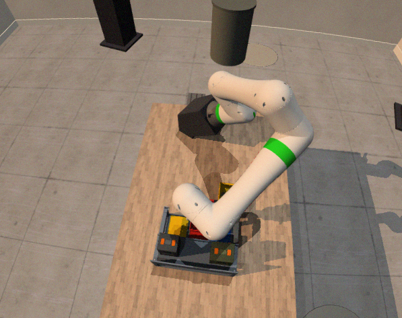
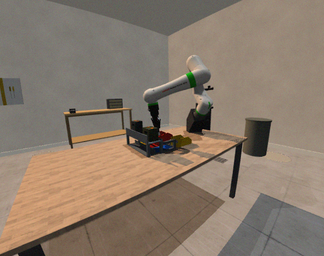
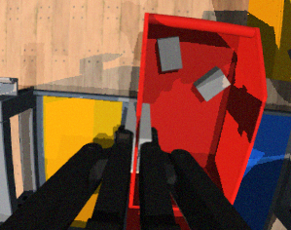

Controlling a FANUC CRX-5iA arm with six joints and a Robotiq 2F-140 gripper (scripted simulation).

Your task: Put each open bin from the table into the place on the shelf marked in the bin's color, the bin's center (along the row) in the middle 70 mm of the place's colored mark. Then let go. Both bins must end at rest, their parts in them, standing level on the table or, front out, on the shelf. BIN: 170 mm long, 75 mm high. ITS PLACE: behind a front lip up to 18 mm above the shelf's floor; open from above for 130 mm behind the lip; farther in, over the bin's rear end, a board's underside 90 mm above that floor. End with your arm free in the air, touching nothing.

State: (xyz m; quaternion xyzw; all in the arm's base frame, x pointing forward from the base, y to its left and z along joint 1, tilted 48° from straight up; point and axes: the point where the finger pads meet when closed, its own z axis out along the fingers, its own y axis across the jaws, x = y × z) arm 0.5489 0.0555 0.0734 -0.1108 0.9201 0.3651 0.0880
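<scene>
Now: hand 2 cm past the red bin, 4 cm to the right of it and 4 cm above it. From my hand the other things lie so: blue-marked place 4 cm ahead, 17 cm to the left, 10 cm below; red mark 7 cm ahead, 7 cm to the left, 10 cm below; yellow mark 10 cm ahead, 4 cm to the right, 10 cm below.
</scene>
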